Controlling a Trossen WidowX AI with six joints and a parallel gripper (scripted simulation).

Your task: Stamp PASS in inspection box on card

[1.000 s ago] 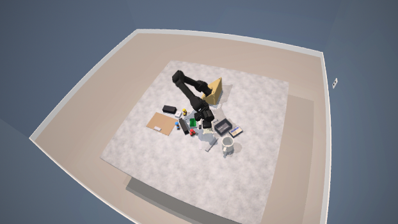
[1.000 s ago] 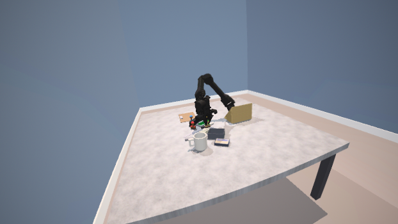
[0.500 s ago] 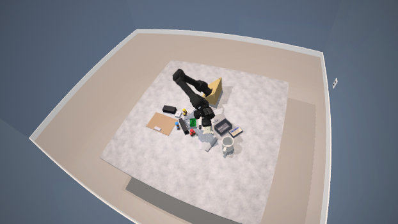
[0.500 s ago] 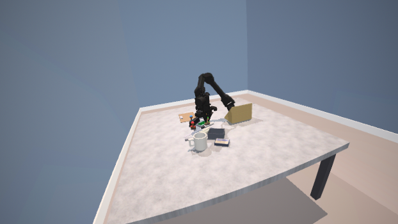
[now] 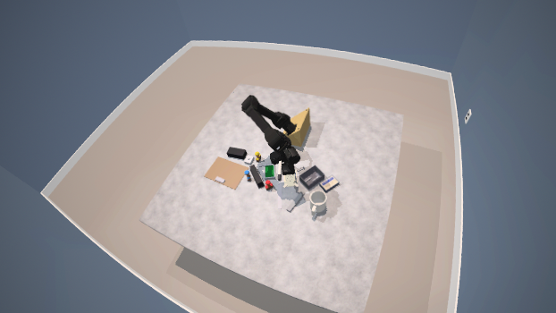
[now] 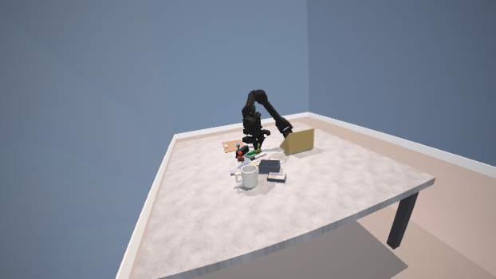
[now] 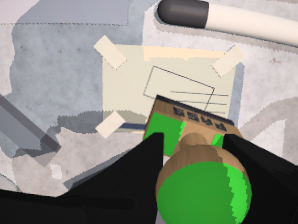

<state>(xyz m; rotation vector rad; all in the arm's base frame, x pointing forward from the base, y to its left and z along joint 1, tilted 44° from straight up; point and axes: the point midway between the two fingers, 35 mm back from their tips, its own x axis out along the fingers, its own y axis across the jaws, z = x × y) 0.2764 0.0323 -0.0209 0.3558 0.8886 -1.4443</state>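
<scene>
My gripper tip is 1 cm short of the cream card, 1 cm to the right of it and 9 cm above it. From my gripper tip the other things lie so: dark-capped marker 1 cm behind, 6 cm to the right, 8 cm below; red stamp 8 cm ahead, 9 cm to the right, 7 cm below; green stamp right at my gripper tip.
</scene>
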